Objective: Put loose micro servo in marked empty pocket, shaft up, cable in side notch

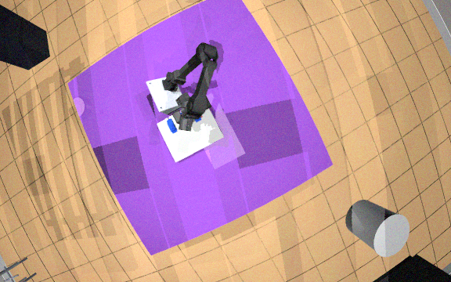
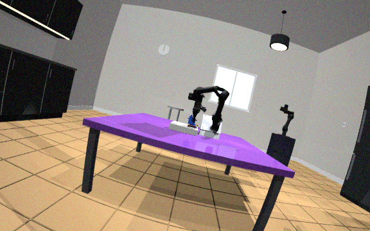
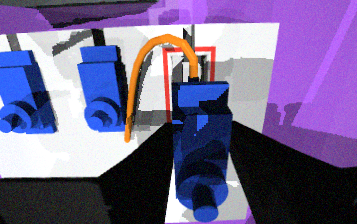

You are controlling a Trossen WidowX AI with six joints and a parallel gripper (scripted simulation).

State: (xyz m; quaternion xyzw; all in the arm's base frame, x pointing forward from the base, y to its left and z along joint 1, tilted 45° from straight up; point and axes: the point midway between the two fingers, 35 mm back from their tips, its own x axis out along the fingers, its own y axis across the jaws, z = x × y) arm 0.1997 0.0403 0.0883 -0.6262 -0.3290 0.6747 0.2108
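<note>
Now: gripper tip 120 mm short of the white deck, 100 mm above it and 60 mm to the left of it.
</note>
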